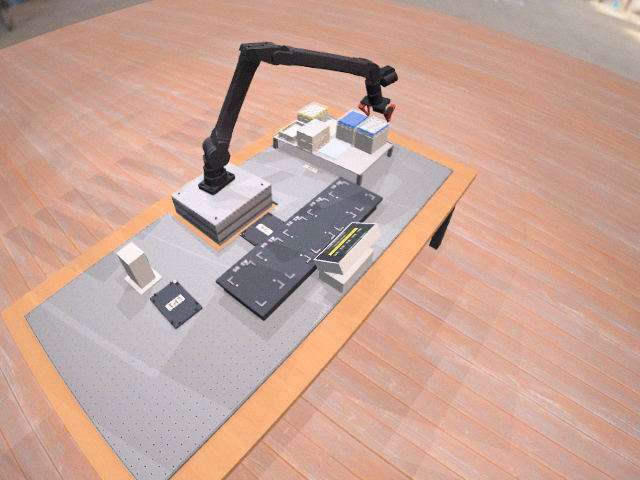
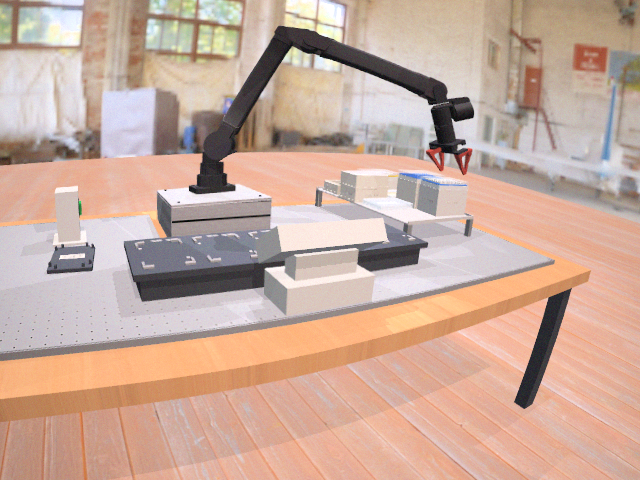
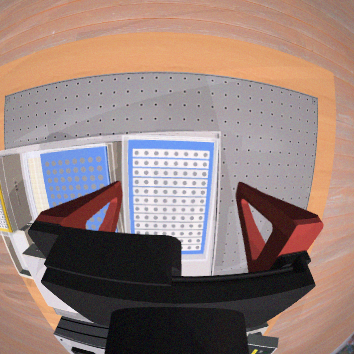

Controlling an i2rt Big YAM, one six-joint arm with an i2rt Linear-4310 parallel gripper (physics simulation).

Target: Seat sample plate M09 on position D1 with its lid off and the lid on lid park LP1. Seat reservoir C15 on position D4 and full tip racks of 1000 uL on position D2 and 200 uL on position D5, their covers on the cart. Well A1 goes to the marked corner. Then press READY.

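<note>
My gripper (image 1: 377, 117) (image 2: 452, 172) (image 3: 178, 187) is open and empty, above a rack with a blue rim and white perforated top (image 1: 372, 139) (image 2: 443, 200) (image 3: 171, 182) at the cart's outer end. A second rack, with more blue on top (image 1: 352, 120) (image 3: 75, 167), stands beside it. A yellow-rimmed rack (image 1: 313, 110) stands at the back of the cart (image 1: 361, 166) (image 2: 413, 213). A pale box (image 1: 312, 136) (image 2: 366, 184), a low tray (image 1: 289, 131) and a flat pale piece (image 1: 333, 148) (image 2: 386, 203) share the cart. The lid park LP1 (image 1: 184, 313) (image 2: 57, 264) holds nothing.
The dark deck (image 1: 248, 298) (image 2: 165, 264) with corner brackets lies between the arm base (image 1: 222, 198) and a console with a display (image 1: 347, 243) (image 2: 318, 291). A small dark labelled pad (image 1: 251, 235) adjoins the deck. An upright pale box (image 1: 138, 266) (image 2: 67, 214) with a green button (image 2: 80, 207) stands by LP1.
</note>
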